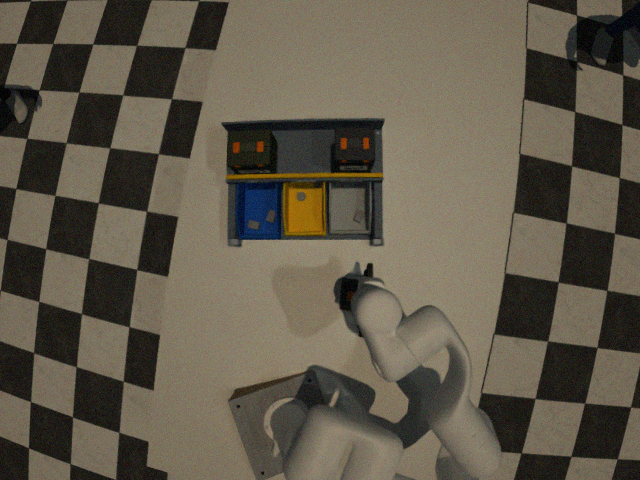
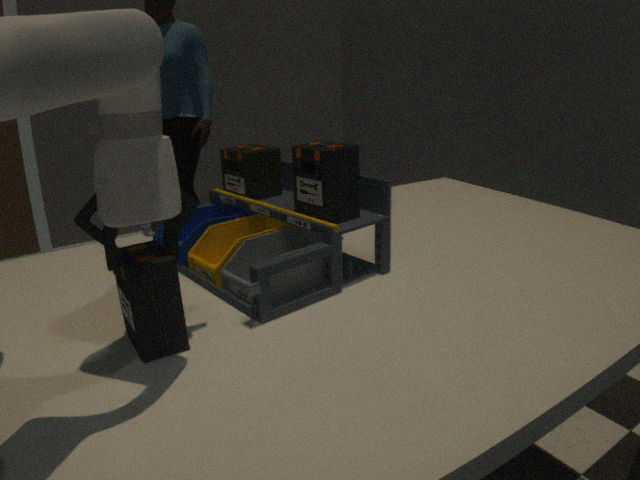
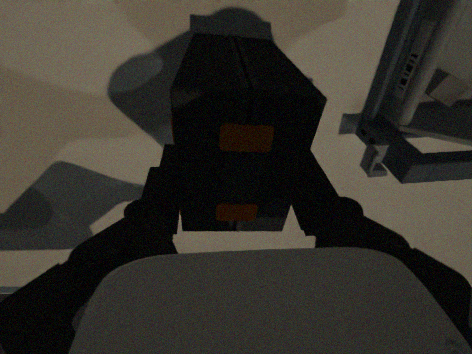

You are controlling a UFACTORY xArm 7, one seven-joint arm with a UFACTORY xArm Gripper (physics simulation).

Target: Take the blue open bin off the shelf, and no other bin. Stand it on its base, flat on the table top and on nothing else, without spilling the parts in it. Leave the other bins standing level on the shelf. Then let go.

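Seen in the pictures: gripper, fingertip midpoint: (image 2: 144, 268) (image 3: 236, 165); arm's base, origin of the base link: (image 1: 287, 419).
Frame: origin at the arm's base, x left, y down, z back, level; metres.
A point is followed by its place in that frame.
Note:
The blue open bin (image 1: 258, 198) @(x 0.238, y 0.032, z -0.539 m) (image 2: 201, 224) @(x 0.161, y -0.037, z -0.500 m) stands in the left bay of the shelf's lower front level, with two small grey parts in it. The yellow bin (image 1: 307, 217) @(x 0.099, y 0.036, z -0.526 m) (image 2: 214, 245) @(x 0.148, y 0.002, z -0.517 m) is beside it, holding a round grey part. The grey bin (image 1: 346, 198) @(x 0.014, y 0.036, z -0.602 m) (image 2: 247, 256) @(x 0.041, y -0.007, z -0.549 m) is at the right, with a grey part. My gripper (image 2: 141, 258) @(x -0.088, y -0.065, z -0.376 m) (image 3: 236, 165) @(x -0.088, y -0.065, z -0.376 m) is shut on a black case with orange latches (image 1: 347, 295) @(x -0.051, y -0.086, z -0.372 m) (image 2: 155, 304) @(x -0.128, y -0.032, z -0.380 m) (image 3: 250, 107) @(x -0.044, y -0.085, z -0.369 m), in front of the shelf's right end, away from the blue bin. The case is low over the table; whether its base touches is unclear.
The grey shelf (image 1: 377, 211) @(x -0.067, y -0.040, z -0.581 m) (image 2: 336, 263) @(x -0.057, y -0.007, z -0.662 m) (image 3: 440, 166) @(x -0.074, y -0.040, z -0.542 m) has a yellow-edged upper level. A dark green case (image 1: 251, 159) @(x 0.232, y -0.152, z -0.601 m) (image 2: 261, 173) @(x 0.199, y -0.108, z -0.632 m) stands at its left and another black case (image 1: 355, 150) @(x 0.020, y -0.177, z -0.672 m) (image 2: 341, 180) @(x -0.017, y -0.126, z -0.693 m) at its right. The robot's base plate (image 1: 250, 428) @(x 0.084, y -0.031, z 0.040 m) is at the near side.

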